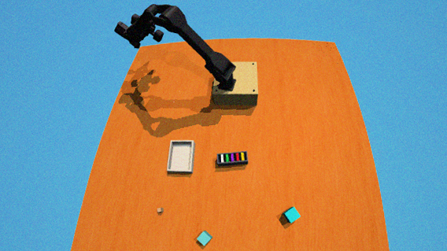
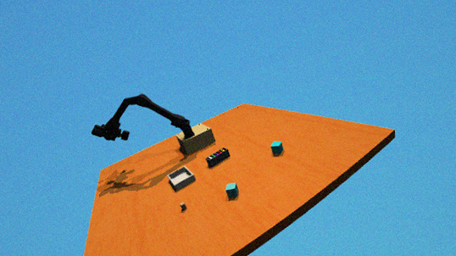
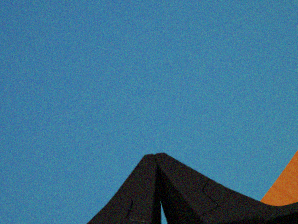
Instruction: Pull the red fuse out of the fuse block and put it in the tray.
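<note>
My gripper tip is now 540 mm short of the red fuse, 570 mm to the right of it and 210 mm above it. Round my gripper tip: grey tray 590 mm ahead, 350 mm to the left, 230 mm below.
</note>
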